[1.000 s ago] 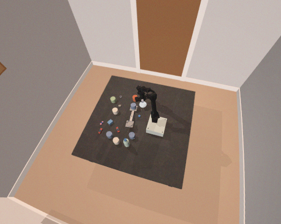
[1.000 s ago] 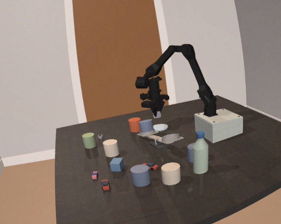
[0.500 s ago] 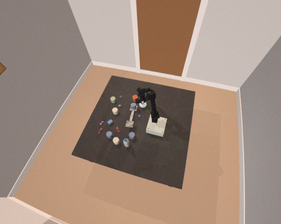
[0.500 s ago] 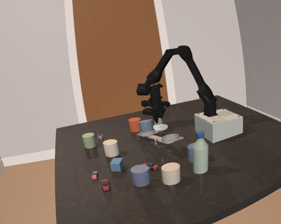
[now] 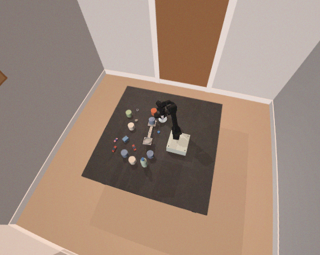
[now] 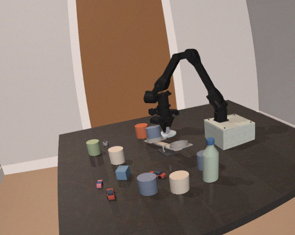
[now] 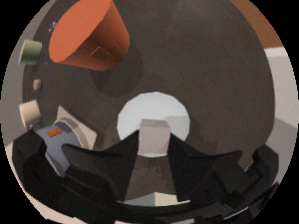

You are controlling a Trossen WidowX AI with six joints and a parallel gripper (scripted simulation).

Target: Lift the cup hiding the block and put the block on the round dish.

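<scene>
Now: gripper tip 10 mm above the round dish. Round my gripper tip: blue cube 360 mm ahead, 340 mm to the left; then tall bottle 580 mm to the left, 90 mm ahead, 90 mm above; then small balance 220 mm to the left, 110 mm ahead, 20 mm above.
</scene>
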